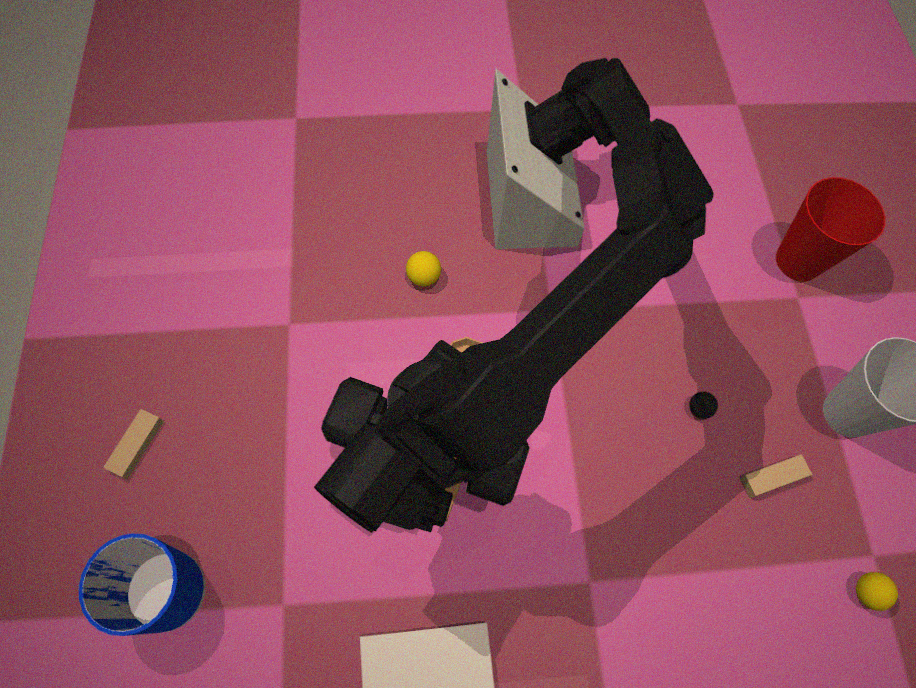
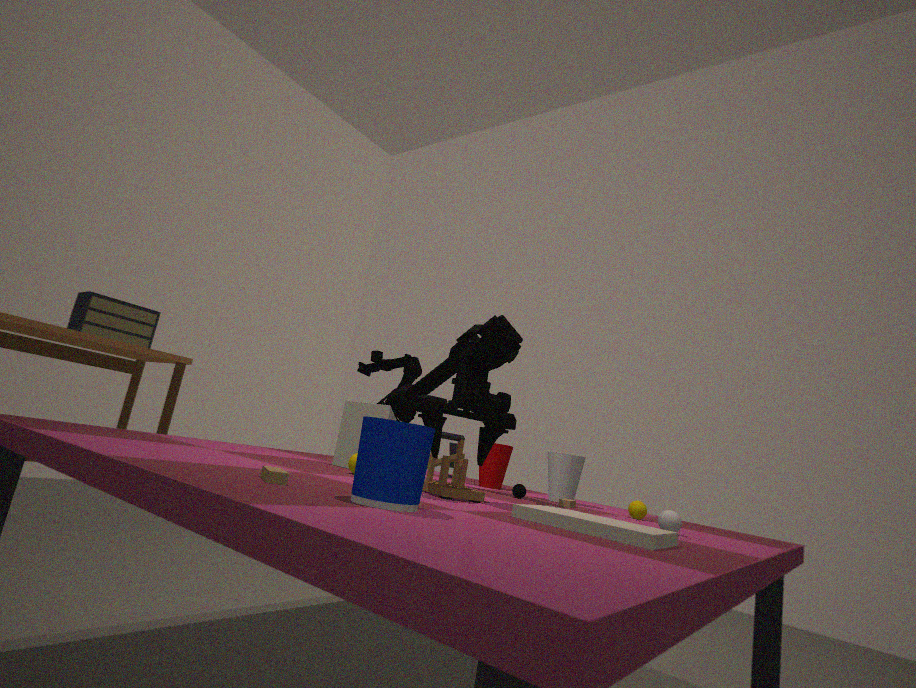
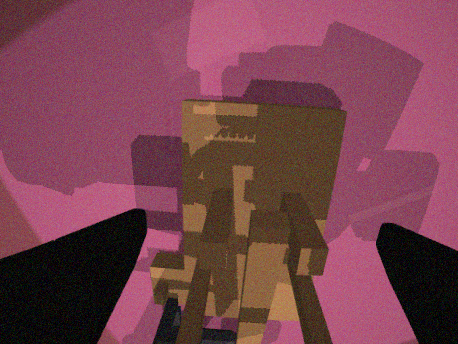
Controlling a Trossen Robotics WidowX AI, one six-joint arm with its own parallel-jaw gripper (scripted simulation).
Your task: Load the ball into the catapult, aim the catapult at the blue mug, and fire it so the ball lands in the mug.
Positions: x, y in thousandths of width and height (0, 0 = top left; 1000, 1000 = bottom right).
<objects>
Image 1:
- gripper: 465, 671
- red cup: 915, 316
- yellow ball: 462, 390
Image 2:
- gripper: 499, 671
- blue mug: 428, 669
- red cup: 537, 690
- white slab: 697, 778
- wooden catapult: 498, 711
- white cup: 616, 684
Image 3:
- gripper: 575, 664
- wooden catapult: 519, 458
</objects>
